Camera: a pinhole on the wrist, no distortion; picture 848 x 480 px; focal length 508.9 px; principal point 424.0 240.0 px. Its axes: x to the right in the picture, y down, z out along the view. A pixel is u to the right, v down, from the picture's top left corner.
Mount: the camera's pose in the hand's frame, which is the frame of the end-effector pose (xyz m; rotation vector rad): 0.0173 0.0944 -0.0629 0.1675 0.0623 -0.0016
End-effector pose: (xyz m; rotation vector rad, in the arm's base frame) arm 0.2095 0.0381 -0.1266 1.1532 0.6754 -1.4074
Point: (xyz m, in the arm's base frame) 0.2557 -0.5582 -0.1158
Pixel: 578.6 387.0
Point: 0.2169 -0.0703 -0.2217
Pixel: 794.4 16.2
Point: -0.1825 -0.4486 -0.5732
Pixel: outside the picture
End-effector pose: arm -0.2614 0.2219 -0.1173 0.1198 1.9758 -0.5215
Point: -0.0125 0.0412 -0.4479
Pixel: 589.6 241.1
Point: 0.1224 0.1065 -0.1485
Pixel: 221.1 244.0
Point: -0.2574 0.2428 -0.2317
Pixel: 760.1 139.0
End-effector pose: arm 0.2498 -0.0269 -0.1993 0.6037 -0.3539 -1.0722
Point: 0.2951 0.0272 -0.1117
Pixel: 110.8 388.9
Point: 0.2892 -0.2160 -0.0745
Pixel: 799.3 192.1
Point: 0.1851 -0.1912 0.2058
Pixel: 497.3 386.8
